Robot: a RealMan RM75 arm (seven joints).
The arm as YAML. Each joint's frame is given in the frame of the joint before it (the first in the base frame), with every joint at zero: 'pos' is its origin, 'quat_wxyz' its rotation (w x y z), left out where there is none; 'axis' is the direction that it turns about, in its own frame. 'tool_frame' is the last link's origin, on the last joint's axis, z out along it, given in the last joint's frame.
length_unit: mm
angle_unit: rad
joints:
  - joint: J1
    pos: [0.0, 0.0, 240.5]
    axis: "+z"
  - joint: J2
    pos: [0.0, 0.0, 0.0]
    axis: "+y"
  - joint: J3
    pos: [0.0, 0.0, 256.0]
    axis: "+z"
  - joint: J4
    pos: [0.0, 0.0, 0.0]
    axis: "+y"
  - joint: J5
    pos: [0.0, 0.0, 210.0]
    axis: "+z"
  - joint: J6
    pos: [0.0, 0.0, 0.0]
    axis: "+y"
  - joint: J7
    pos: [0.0, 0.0, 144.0]
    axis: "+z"
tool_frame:
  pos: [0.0, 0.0, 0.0]
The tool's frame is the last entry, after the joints.
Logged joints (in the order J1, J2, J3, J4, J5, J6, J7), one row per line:
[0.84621, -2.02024, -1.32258, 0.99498, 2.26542, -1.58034, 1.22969]
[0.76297, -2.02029, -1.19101, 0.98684, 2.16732, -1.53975, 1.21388]
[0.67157, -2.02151, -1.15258, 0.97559, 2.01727, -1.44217, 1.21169]
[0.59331, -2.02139, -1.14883, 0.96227, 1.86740, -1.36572, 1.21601]
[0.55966, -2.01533, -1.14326, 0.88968, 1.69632, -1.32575, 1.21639]
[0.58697, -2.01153, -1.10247, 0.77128, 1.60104, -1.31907, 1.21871]
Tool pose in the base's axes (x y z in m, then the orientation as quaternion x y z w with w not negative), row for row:
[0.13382, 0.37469, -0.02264, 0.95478, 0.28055, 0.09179, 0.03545]
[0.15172, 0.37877, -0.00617, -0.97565, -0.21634, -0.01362, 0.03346]
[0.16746, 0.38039, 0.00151, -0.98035, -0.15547, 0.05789, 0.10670]
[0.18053, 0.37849, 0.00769, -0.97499, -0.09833, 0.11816, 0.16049]
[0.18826, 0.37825, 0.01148, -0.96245, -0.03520, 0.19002, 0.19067]
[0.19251, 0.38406, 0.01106, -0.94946, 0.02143, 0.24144, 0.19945]
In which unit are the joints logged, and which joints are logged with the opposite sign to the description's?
The joints are logged in radians. Opposite sign: J2, J4, J5.
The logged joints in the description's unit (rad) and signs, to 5 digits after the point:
[0.84621, 2.02024, -1.32258, -0.99498, -2.26542, -1.58034, 1.22969]
[0.76297, 2.02029, -1.19101, -0.98684, -2.16732, -1.53975, 1.21388]
[0.67157, 2.02151, -1.15258, -0.97559, -2.01727, -1.44217, 1.21169]
[0.59331, 2.02139, -1.14883, -0.96227, -1.86740, -1.36572, 1.21601]
[0.55966, 2.01533, -1.14326, -0.88968, -1.69632, -1.32575, 1.21639]
[0.58697, 2.01153, -1.10247, -0.77128, -1.60104, -1.31907, 1.21871]

